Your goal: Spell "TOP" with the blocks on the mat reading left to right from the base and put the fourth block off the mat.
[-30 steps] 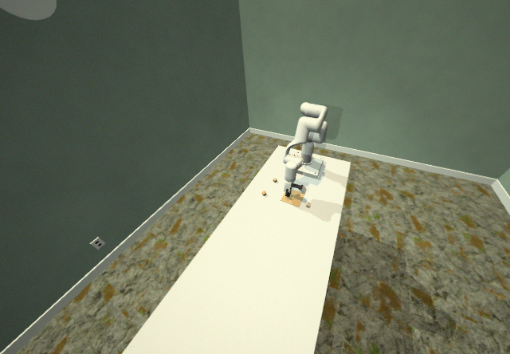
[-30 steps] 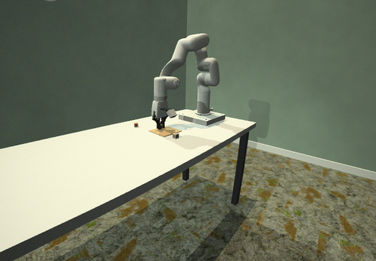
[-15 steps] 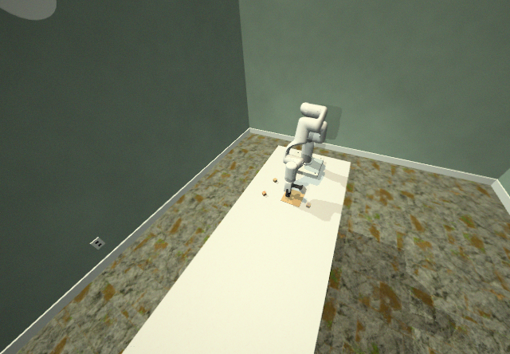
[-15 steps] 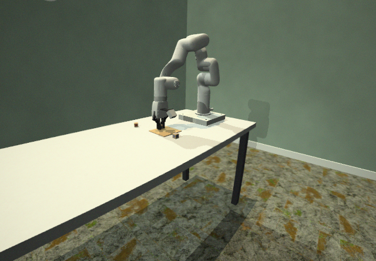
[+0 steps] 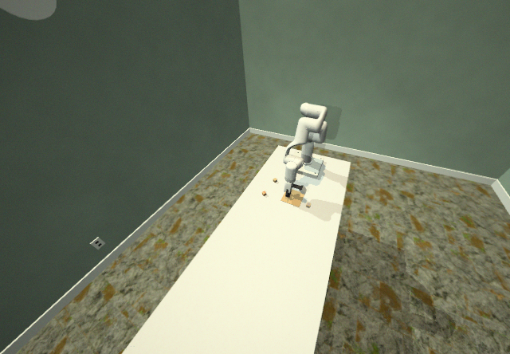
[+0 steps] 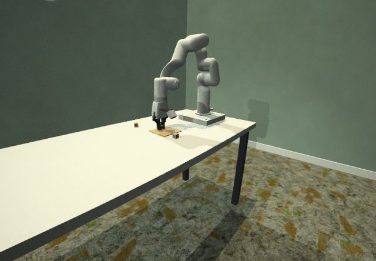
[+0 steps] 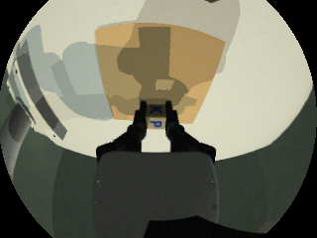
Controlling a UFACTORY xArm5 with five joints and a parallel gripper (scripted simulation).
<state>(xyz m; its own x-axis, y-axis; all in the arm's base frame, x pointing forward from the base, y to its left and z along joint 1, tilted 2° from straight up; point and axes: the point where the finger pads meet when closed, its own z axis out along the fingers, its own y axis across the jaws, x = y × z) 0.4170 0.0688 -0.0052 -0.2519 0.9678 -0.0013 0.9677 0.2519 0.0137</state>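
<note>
Right now the tan mat is 10 mm behind my hand, 40 mm to the left of it and 20 mm below it.
</note>
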